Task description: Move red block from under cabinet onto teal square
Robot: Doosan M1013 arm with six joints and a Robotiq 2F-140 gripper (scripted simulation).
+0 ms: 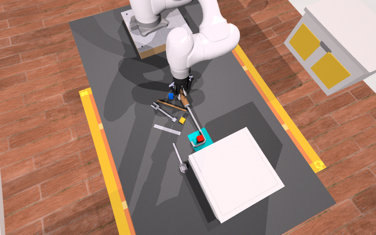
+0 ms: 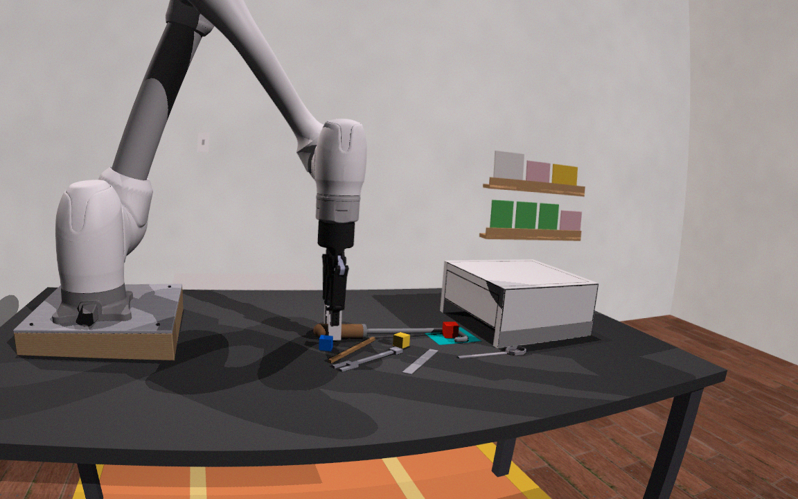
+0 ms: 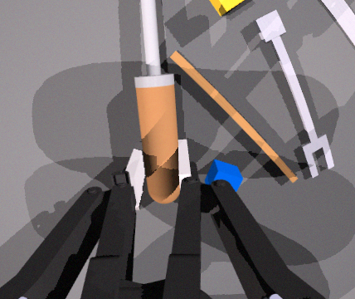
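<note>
Right now my hand is 50 mm to the left of the blue cube, 30 mm past it and 30 mm above it. From my hand the other things lie so: wooden stick 80 mm to the right, 40 mm below, 20 mm ahead; then forked metal tool 130 mm to the right, 40 mm below, 30 mm ahead; then hook tool 130 mm ahead, 50 mm to the right, 30 mm below.
</note>
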